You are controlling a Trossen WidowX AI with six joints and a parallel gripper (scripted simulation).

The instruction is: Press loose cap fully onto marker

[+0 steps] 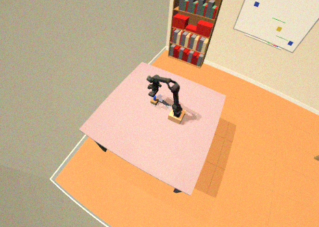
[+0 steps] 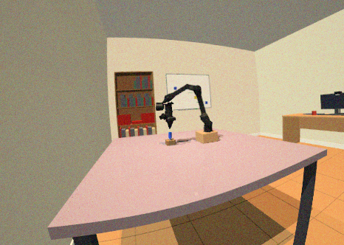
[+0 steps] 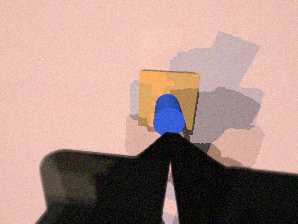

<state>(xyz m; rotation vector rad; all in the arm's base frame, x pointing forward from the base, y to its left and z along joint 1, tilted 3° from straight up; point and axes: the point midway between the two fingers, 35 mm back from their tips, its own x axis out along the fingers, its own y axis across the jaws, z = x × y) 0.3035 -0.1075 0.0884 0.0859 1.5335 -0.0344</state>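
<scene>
Right now my gripper tip is 5 cm above the blue marker cap. Also, from my gripper tip: holder block 11 cm below.
</scene>
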